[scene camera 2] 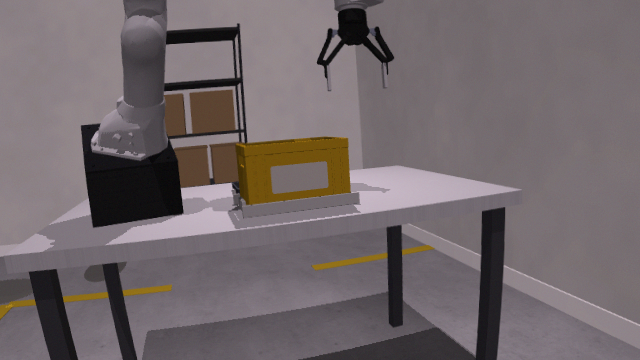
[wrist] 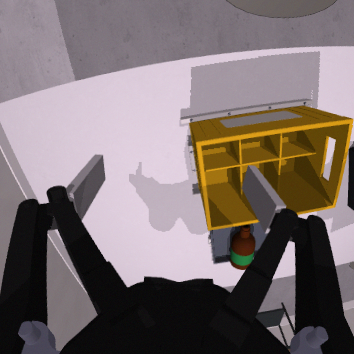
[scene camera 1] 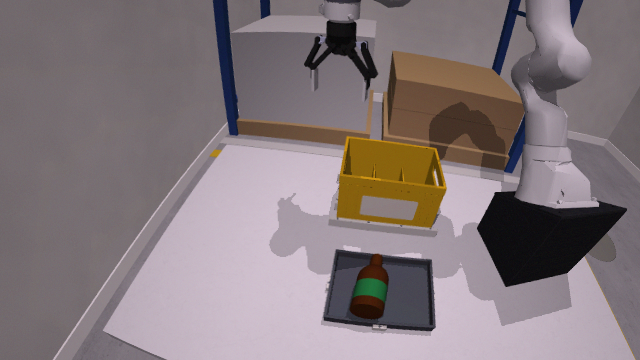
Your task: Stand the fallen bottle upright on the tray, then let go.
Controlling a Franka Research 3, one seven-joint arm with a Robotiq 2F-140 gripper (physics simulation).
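Observation:
The brown bottle (scene camera 1: 370, 289) (wrist: 243, 247) with a green band lies on its side in the dark grey tray (scene camera 1: 410, 290) (wrist: 220, 245). In scene camera 1 its neck points toward the crate and its base toward the tray's near edge. The bottle does not show in scene camera 2, where the crate stands in front. My gripper (scene camera 1: 339, 95) (scene camera 2: 357, 89) (wrist: 175, 171) is open and empty, pointing down. It hangs high above the table, apart from the bottle, on the far side of the crate from the tray. In the wrist view one finger overlaps part of the crate.
A yellow crate (scene camera 1: 426, 205) (scene camera 2: 300, 154) (wrist: 210, 135) with compartments stands upright on the white table (scene camera 1: 210, 250) (scene camera 2: 425, 187), beside the tray. The arm's black base block (scene camera 1: 545, 240) (scene camera 2: 135, 195) stands at the table's side. Large boxes (scene camera 1: 450, 100) are behind the table.

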